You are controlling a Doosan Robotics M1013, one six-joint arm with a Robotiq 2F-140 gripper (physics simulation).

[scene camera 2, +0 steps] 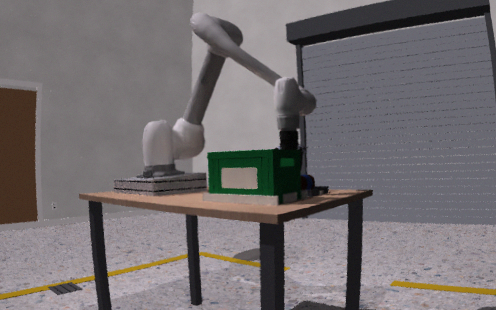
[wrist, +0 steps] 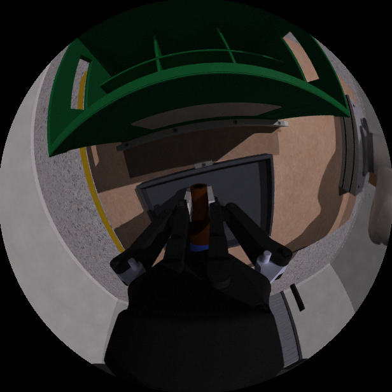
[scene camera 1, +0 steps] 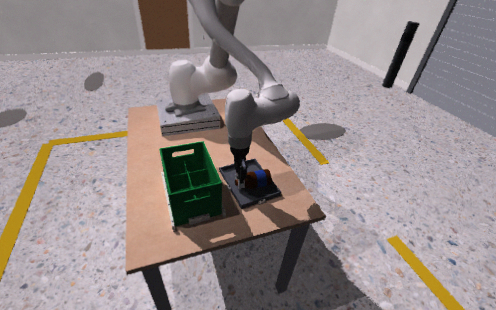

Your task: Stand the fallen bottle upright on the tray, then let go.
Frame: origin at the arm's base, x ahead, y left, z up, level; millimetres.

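Seen in the pictures: gripper, fingertip midpoint: [scene camera 1: 240, 185]; arm's base, origin of the base link: [scene camera 2: 160, 176] [scene camera 1: 187, 107].
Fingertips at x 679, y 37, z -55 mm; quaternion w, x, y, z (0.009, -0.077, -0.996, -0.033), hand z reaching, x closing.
Offsets run from my fingertips to a thing's middle. "*": to the spot under its first point. Level surfaces: height alone.
The brown bottle with a blue label @(dx +9, dy +55, dz +19 mm) [scene camera 1: 260, 178] [wrist: 200, 215] lies on its side over the dark tray @(* dx +76, dy +18, dz -19 mm) [scene camera 1: 251, 198] [wrist: 242, 187], its neck towards the green crate. In scene camera 2 a bit of the bottle [scene camera 2: 304, 181] shows past the crate, low at the tray @(* dx +112, dy +50, dz -7 mm) [scene camera 2: 321, 190]. My gripper [scene camera 1: 240, 183] [wrist: 199, 194] points down and is shut on the bottle's neck, one finger on each side. The mouth shows between the fingertips in the wrist view. The fingertips are hidden behind the crate in scene camera 2, and the bottle's base is hidden by the gripper in the wrist view.
The green crate @(dx -47, dy -209, dz +64 mm) [scene camera 1: 197, 206] [scene camera 2: 240, 158] [wrist: 225, 90] with inner dividers stands close beside the tray, on the side of the bottle's neck. The arm's base plate [scene camera 1: 190, 124] [scene camera 2: 160, 185] is at the far end of the wooden table @(dz -23 mm) [scene camera 1: 145, 200] [scene camera 2: 240, 207].
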